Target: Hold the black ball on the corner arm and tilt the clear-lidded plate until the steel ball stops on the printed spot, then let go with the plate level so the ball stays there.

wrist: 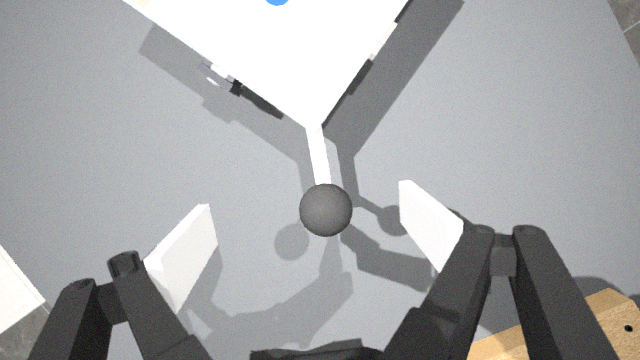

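Note:
The black ball (325, 210) sits at the end of a short white arm (318, 156) that runs from the near corner of the white plate (300, 55). Part of the plate shows at the top of the view, with part of the blue printed spot (277, 2) at the upper edge. The steel ball does not show in this view. My gripper (306, 213) is open, with its two white finger pads wide apart on the left and right of the black ball. Neither pad appears to touch it.
A grey table top (500, 100) lies under the plate and casts back its shadows. A wooden piece (612, 312) with a dark hole shows at the lower right. A white surface (15, 290) is at the lower left edge, and floor tiles show at the upper right corner.

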